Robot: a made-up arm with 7 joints. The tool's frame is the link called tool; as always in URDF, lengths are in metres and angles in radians. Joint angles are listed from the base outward.
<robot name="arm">
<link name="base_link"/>
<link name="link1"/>
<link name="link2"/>
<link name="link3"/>
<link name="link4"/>
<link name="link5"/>
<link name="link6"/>
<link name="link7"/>
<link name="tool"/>
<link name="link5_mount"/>
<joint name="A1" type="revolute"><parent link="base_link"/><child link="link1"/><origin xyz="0.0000 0.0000 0.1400" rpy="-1.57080 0.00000 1.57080"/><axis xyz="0 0 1"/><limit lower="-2.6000" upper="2.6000"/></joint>
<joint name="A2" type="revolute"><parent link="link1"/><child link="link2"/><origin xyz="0.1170 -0.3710 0.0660" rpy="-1.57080 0.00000 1.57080"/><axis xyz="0 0 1"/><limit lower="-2.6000" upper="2.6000"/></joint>
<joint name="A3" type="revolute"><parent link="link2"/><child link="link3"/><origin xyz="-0.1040 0.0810 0.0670" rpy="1.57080 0.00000 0.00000"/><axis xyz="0 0 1"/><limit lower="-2.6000" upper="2.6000"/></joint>
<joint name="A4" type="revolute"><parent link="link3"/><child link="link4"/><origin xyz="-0.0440 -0.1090 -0.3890" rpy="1.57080 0.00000 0.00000"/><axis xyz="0 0 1"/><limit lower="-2.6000" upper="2.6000"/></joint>
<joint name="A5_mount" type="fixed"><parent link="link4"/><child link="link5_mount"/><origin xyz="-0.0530 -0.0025 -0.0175" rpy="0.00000 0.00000 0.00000"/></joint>
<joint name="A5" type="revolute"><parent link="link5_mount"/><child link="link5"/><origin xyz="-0.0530 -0.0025 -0.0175" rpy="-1.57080 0.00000 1.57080"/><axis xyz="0 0 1"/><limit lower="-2.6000" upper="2.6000"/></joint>
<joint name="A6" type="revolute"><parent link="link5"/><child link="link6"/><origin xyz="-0.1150 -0.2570 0.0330" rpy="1.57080 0.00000 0.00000"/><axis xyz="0 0 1"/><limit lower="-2.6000" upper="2.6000"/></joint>
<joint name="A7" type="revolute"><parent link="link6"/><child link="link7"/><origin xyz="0.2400 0.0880 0.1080" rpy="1.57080 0.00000 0.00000"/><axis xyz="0 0 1"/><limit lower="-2.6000" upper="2.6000"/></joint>
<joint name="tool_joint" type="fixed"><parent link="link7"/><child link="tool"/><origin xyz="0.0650 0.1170 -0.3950" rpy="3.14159 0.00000 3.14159"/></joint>
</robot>
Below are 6 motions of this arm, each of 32 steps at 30 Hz.
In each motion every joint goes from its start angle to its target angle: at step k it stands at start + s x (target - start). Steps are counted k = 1, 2, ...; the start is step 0. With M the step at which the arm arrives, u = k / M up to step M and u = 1 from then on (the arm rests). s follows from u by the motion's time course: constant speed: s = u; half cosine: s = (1 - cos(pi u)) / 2; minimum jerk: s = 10 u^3 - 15 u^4 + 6 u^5.
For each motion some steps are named. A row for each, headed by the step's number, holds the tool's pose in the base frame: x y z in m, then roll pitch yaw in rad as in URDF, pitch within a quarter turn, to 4 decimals.
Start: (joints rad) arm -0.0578 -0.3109 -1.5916 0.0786 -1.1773 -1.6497 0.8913
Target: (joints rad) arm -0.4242 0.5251 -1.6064 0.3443 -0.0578 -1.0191 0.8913
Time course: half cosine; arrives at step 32
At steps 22, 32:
22: -0.0430 -0.6163 1.1753 2.0137 1.0461 -0.5182
32: -0.2252 -0.7582 0.9596 2.3895 0.6310 -0.1866

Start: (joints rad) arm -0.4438 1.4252 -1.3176 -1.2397 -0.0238 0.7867 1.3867
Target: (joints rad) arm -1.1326 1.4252 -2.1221 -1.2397 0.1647 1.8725 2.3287
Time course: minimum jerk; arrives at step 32
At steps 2, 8, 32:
2: -0.8007 -0.5798 0.4470 2.4096 0.1141 -0.2844
8: -0.7576 -0.6901 0.4027 2.3951 0.1501 -0.1391
32: -0.2009 -1.1671 -0.1105 2.0799 0.3510 0.6124

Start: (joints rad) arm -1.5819 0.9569 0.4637 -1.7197 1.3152 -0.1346 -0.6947
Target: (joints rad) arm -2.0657 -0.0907 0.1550 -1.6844 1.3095 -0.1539 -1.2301
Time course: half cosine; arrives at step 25
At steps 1, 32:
1: 0.1625 -0.1776 -0.1492 -1.8081 -0.6606 0.6583
32: -0.1316 0.0079 -0.0456 -1.7945 -0.9368 1.6372

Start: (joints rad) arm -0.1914 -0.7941 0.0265 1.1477 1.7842 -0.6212 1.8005
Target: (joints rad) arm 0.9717 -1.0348 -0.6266 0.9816 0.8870 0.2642 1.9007
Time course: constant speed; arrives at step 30
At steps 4, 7, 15, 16, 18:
4: 0.9636 -0.1733 0.4087 -2.5797 1.0709 -3.0788
7: 0.9867 -0.1156 0.4137 -2.3203 1.0374 -2.7834
15: 1.0388 0.0214 0.3640 -1.9219 0.7672 -2.2960
16: 1.0442 0.0348 0.3518 -1.8988 0.7232 -2.2630
18: 1.0542 0.0578 0.3239 -1.8641 0.6318 -2.2095

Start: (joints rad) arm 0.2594 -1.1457 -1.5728 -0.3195 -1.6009 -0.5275 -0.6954
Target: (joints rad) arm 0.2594 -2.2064 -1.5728 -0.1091 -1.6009 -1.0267 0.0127
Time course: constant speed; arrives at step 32
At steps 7, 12, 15, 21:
7: 0.7017 -0.4869 -0.0545 -1.0212 0.2957 -2.2869
12: 0.5850 -0.4802 -0.2142 -1.1988 0.0807 -2.3399
15: 0.4989 -0.4727 -0.2989 -1.2991 -0.0489 -2.3472
21: 0.2973 -0.4484 -0.4362 -1.5063 -0.2982 -2.3085

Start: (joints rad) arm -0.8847 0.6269 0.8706 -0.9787 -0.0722 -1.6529 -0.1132
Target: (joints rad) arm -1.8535 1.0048 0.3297 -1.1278 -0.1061 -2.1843 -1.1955
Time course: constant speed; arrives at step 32
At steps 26, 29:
26: 0.6470 -0.8867 0.4274 2.1553 -1.0331 1.6704
29: 0.6062 -0.9832 0.3454 2.1793 -1.2206 1.5212

